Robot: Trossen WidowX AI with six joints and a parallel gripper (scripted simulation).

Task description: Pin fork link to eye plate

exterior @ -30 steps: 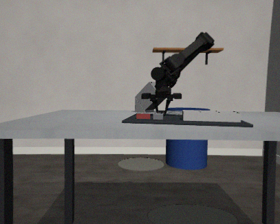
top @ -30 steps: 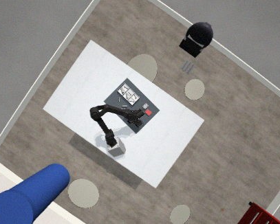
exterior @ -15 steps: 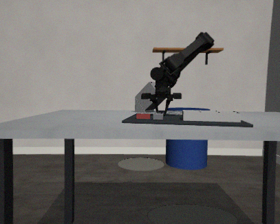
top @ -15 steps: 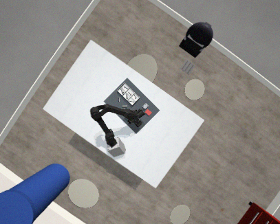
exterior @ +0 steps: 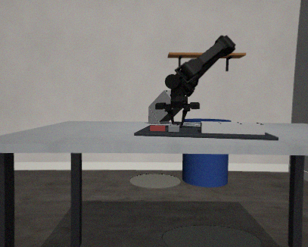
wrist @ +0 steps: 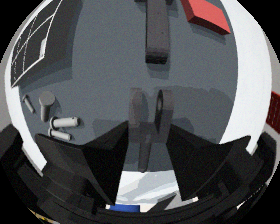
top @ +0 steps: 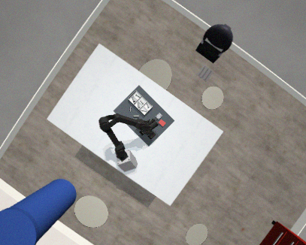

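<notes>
Now: the fork link 30 mm below my hand. Also, from my hand: grey pin 20 mm behind, 100 mm to the left, 30 mm below; then dark mat 60 mm ahead, 110 mm to the left, 50 mm below; then eye plate 80 mm ahead, 10 mm to the left, 30 mm below.
</notes>
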